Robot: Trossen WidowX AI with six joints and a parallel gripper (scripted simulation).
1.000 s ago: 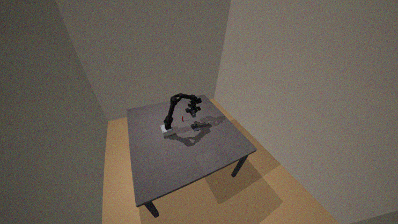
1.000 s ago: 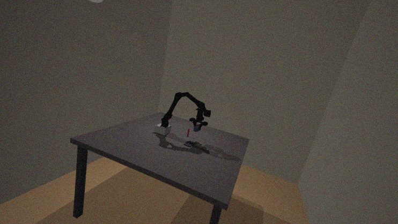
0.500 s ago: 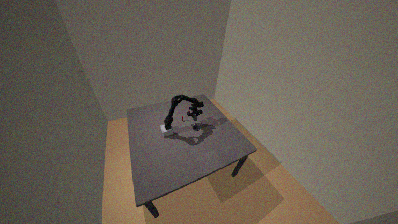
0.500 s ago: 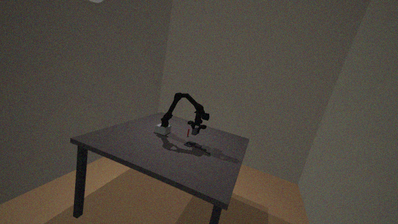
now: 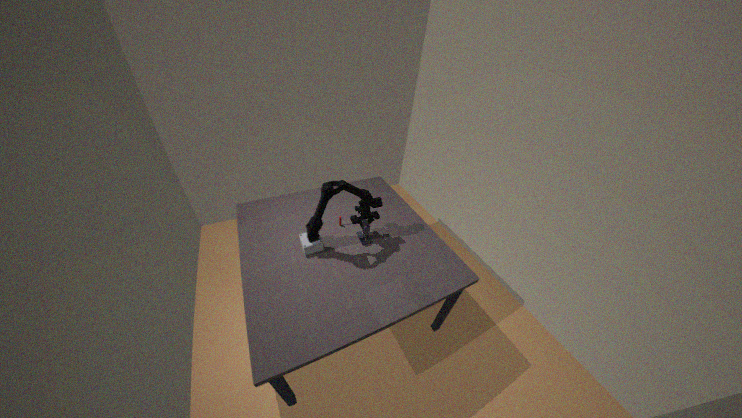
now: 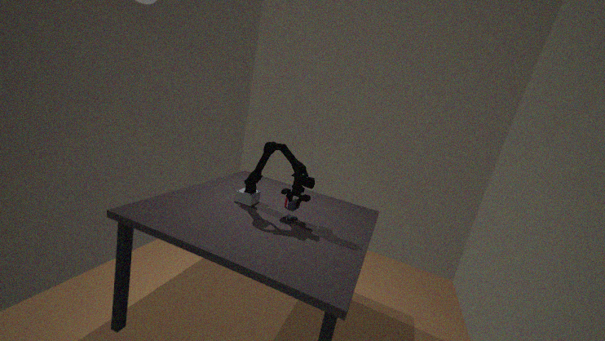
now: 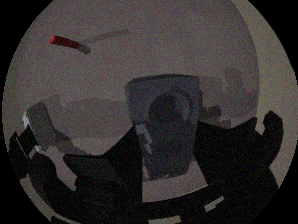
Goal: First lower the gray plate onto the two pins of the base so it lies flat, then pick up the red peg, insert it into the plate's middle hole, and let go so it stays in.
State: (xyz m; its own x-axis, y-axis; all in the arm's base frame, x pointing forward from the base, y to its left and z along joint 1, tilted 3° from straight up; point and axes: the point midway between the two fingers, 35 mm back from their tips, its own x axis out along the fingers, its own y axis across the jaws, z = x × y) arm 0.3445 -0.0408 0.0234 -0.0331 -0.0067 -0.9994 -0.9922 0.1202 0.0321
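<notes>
The red peg lies 110 mm behind my gripper tip, 160 mm to the left of it and 40 mm below it. Round my gripper tip: gray plate (30 mm above).
</notes>
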